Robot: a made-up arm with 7 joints.
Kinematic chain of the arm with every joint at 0, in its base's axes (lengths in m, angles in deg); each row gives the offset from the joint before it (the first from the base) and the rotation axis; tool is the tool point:
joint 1: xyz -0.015 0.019 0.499 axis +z
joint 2: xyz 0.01 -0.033 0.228 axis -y
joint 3: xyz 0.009 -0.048 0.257 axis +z
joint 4: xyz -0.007 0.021 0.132 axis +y
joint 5: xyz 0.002 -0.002 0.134 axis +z
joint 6: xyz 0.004 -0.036 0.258 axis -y
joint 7: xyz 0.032 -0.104 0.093 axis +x
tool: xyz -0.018 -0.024 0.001
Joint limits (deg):
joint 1: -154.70..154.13
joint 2: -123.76..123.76
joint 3: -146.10..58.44
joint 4: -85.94..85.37
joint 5: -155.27..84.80
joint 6: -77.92..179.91
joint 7: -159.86..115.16
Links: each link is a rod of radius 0.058 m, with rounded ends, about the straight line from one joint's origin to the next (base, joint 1, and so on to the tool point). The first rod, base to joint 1, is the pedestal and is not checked.
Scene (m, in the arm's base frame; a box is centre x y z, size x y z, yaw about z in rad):
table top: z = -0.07
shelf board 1: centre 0.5 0.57 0.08 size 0.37 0.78 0.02 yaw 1
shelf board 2: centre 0.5 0.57 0.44 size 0.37 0.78 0.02 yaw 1
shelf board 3: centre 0.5 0.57 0.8 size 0.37 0.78 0.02 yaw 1
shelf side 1: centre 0.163 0.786 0.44 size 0.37 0.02 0.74 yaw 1
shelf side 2: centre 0.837 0.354 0.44 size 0.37 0.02 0.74 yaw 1
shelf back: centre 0.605 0.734 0.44 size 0.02 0.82 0.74 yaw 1
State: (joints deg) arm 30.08 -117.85 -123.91 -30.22 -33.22 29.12 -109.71
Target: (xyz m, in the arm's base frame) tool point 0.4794 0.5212 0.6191
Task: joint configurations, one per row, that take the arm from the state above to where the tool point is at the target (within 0.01 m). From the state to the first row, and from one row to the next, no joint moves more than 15 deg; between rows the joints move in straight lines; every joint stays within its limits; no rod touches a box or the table.
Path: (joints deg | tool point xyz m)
1: 21.20 -114.50 -129.80 -44.47 -35.91 35.77 -110.08 | 0.3542 0.4735 0.2308
2: 12.32 -111.14 -135.69 -58.72 -38.59 42.42 -110.46 | 0.3006 0.3871 0.2286
3: 3.44 -107.79 -141.58 -72.97 -41.28 49.07 -110.83 | 0.2379 0.2912 0.2389
4: -2.86 -102.69 -128.94 -77.30 -40.30 58.44 -109.92 | 0.2821 0.3222 0.3589
5: -9.16 -97.59 -116.30 -81.62 -39.32 67.82 -109.00 | 0.3179 0.3226 0.4890
6: -15.46 -92.50 -103.67 -85.94 -38.34 77.19 -108.08 | 0.3344 0.2953 0.6191
7: -6.48 -93.01 -103.99 -75.54 -36.09 63.93 -108.72 | 0.3886 0.3736 0.6131
8: 2.50 -93.52 -104.32 -65.13 -33.85 50.68 -109.36 | 0.4377 0.4498 0.6129
9: 11.47 -94.03 -104.64 -54.73 -31.60 37.42 -110.00 | 0.4794 0.5212 0.6192

